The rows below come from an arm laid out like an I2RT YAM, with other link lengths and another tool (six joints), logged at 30 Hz.
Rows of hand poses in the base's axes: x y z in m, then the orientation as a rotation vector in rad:
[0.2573 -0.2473 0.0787 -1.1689 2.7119 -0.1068]
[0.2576 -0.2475 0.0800 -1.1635 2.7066 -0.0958]
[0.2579 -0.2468 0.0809 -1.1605 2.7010 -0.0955]
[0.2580 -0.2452 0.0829 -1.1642 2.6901 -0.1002]
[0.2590 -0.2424 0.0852 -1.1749 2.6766 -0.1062]
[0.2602 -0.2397 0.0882 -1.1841 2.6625 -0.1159]
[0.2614 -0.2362 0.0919 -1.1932 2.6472 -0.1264]
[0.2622 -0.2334 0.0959 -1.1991 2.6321 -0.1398]
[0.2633 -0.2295 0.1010 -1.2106 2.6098 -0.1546]
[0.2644 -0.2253 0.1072 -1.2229 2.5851 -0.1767]
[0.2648 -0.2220 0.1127 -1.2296 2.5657 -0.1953]
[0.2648 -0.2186 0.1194 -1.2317 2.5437 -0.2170]
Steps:
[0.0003 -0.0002 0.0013 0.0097 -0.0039 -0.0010]
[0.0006 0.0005 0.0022 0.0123 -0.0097 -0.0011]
[0.0007 0.0021 0.0042 0.0120 -0.0187 0.0041]
[0.0017 0.0049 0.0065 0.0102 -0.0277 0.0142]
[0.0029 0.0076 0.0095 0.0065 -0.0385 0.0235]
[0.0041 0.0111 0.0132 0.0026 -0.0505 0.0330]
[0.0049 0.0139 0.0172 -0.0026 -0.0642 0.0404]
[0.0060 0.0178 0.0223 -0.0079 -0.0820 0.0534]
[0.0071 0.0220 0.0285 -0.0176 -0.1030 0.0672]
[0.0075 0.0253 0.0340 -0.0255 -0.1208 0.0763]
[0.0075 0.0287 0.0407 -0.0340 -0.1431 0.0832]

